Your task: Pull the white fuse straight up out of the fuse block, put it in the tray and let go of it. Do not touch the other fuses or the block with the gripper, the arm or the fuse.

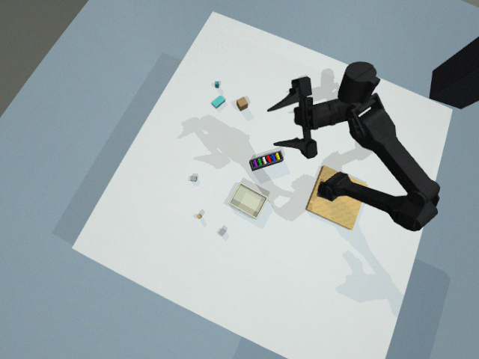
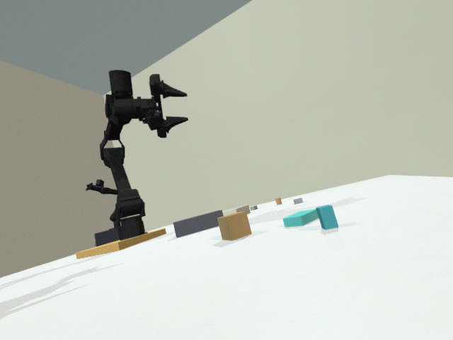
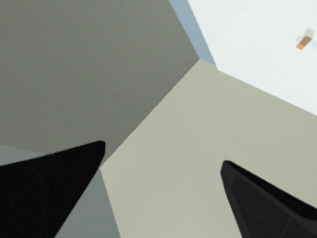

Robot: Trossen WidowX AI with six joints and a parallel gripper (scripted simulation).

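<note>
Right now my gripper tip is 3 cm past the white fuse, 2 cm to the left of it and 35 cm above it. The rest, counted from my gripper tip: teal block (26 cm ahead, 23 cm to the right, 37 cm below); brown cube (15 cm ahead, 25 cm to the right, 35 cm below); cream tray (2 cm behind, 15 cm to the left, 37 cm below).
</note>
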